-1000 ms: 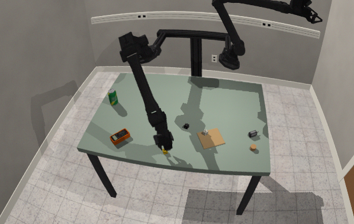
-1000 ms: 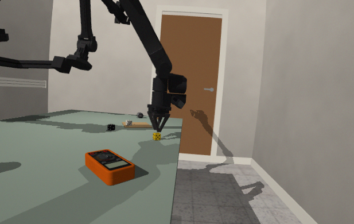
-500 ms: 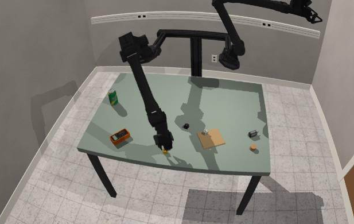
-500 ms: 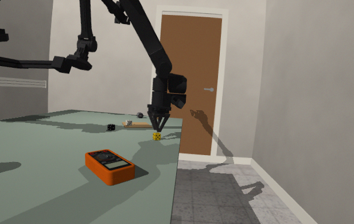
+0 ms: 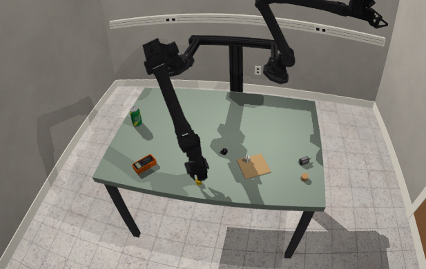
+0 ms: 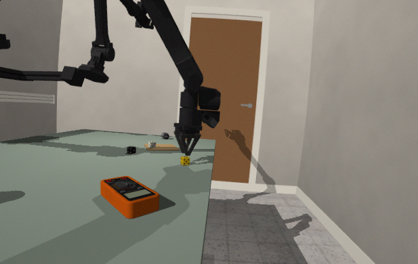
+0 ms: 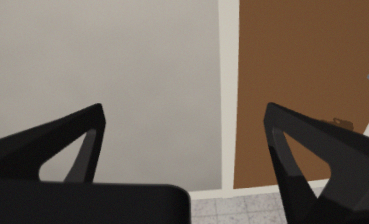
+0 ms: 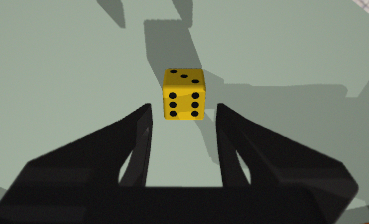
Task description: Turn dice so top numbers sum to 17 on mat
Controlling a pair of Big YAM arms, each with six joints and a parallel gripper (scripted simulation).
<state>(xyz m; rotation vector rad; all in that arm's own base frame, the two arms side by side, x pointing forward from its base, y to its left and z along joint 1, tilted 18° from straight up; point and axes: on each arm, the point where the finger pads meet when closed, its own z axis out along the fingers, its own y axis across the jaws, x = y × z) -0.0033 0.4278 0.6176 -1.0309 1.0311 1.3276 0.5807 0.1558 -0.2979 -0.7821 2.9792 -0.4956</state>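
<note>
Right now the yellow die is 30 mm below my right hand. Round my right hand: black die: 230 mm behind, 90 mm to the left, 30 mm below; then tan mat: 150 mm behind, 250 mm to the left, 40 mm below; then white die: 180 mm behind, 220 mm to the left, 30 mm below.
</note>
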